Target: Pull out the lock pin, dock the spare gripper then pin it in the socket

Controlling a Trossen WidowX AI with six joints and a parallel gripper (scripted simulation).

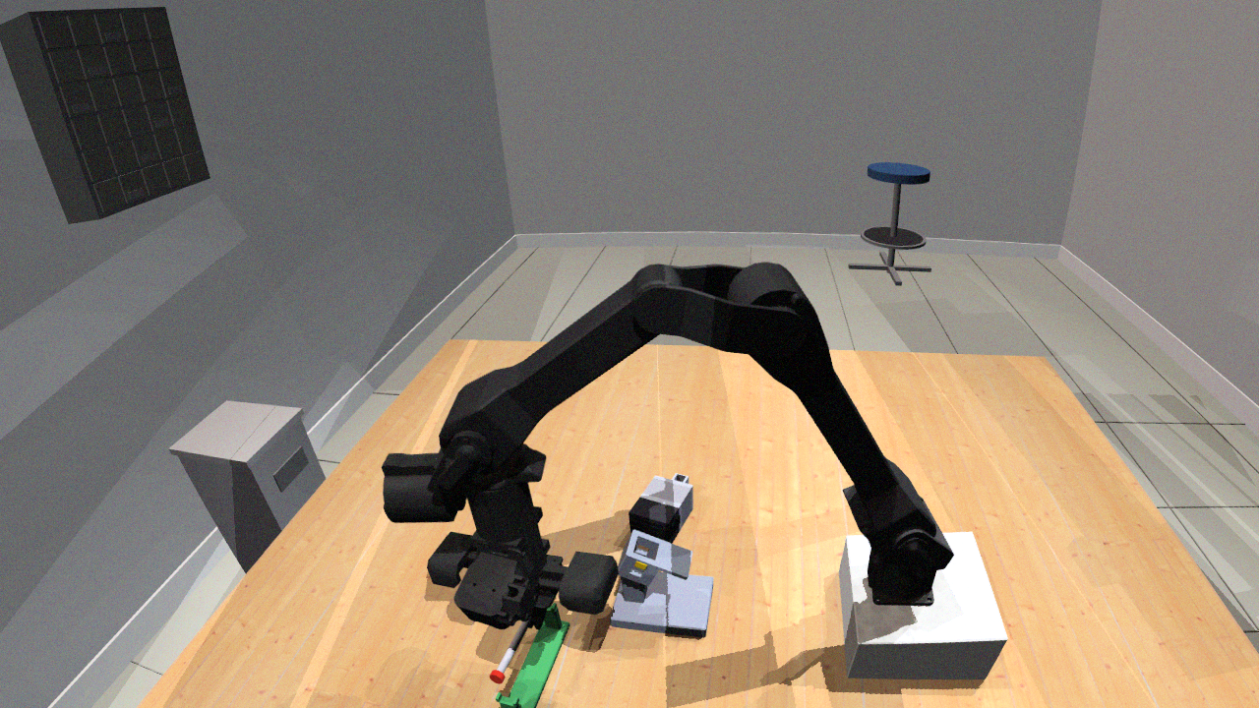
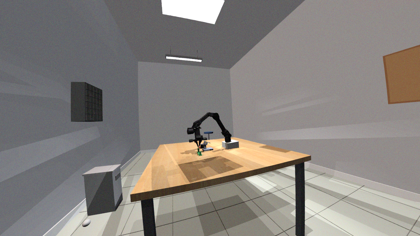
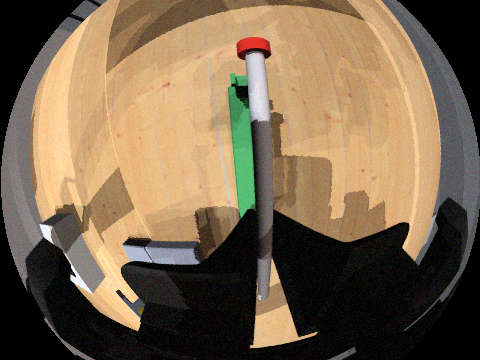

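Right now my gripper tip is 30 mm above the green cradle and 20 mm to the right of it. The rest, counted from my gripper tip: spare gripper 250 mm to the right, 90 mm behind, 30 mm below; then grey mount 110 mm behind, 90 mm to the right.
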